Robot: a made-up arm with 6 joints.
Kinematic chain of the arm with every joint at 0, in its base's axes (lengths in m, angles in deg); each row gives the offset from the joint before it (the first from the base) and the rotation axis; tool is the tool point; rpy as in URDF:
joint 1: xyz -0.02 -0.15 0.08 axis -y
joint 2: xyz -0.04 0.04 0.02 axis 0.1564 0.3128 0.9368
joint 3: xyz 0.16 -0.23 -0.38 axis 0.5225 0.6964 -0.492
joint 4: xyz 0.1 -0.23 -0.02 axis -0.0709 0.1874 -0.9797
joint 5: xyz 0.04 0 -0.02 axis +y
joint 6: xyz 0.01 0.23 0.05 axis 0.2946 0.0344 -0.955
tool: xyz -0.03 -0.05 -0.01 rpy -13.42 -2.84 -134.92
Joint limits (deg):
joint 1: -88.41..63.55
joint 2: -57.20..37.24
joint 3: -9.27..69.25
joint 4: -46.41..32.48
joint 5: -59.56..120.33
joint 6: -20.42..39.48
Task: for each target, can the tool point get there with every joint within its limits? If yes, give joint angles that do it. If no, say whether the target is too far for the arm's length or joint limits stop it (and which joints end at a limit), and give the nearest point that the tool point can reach.
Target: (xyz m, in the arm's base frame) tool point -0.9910 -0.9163 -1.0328
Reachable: no: too far | nearest point -0.4484 -0.4801 -0.4110 | short by 0.933 m
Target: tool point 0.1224 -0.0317 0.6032
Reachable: no: joint limits stop it (at a limit: joint 1, joint 3, joint 6) | nearest point 0.5073 -0.2035 0.2557 | short by 0.546 m
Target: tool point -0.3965 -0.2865 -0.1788
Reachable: yes | joints -76.79 27.39 39.16 -33.07 23.76 5.84
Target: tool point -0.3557 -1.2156 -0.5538
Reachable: no: too far | nearest point -0.2281 -0.7314 -0.3129 | short by 0.556 m
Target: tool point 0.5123 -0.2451 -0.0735
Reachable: yes | joints 48.69 29.01 33.86 7.61 -30.21 -4.87
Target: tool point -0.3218 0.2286 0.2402
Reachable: no: joint limits stop it (at a limit: joint 1, joint 2, joint 3, joint 5, joint 6) | nearest point -0.4696 -0.2051 -0.0095 | short by 0.522 m
